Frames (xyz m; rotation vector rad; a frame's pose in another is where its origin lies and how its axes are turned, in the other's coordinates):
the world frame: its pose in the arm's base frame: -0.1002 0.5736 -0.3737 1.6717 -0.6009 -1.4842
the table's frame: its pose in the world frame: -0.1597 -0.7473 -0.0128 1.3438 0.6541 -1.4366
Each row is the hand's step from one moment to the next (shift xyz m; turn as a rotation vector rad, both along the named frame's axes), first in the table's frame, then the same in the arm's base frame.
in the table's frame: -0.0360 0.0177 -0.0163 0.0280 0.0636 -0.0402
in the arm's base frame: -0.0269 -0.0334 0.0061 0.0357 -0.0593 -0.0407
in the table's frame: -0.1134 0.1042 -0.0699 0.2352 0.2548 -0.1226
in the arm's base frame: -0.0817 -0.1477 -0.0104 0.2358 -0.1720 -0.2238
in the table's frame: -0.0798 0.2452 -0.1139 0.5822 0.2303 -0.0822
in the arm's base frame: -0.0478 -0.2538 -0.1131 0.5300 -0.0236 -0.3424
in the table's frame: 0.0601 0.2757 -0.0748 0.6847 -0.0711 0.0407
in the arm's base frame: 0.0564 -0.2006 -0.2044 0.6003 0.2767 -0.1965
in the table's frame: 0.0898 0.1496 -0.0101 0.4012 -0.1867 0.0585
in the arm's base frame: 0.0682 -0.0689 -0.1454 0.3523 0.2736 -0.0161
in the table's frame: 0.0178 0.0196 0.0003 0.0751 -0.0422 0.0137
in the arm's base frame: 0.0136 -0.0060 -0.0219 0.0655 0.0576 0.0014
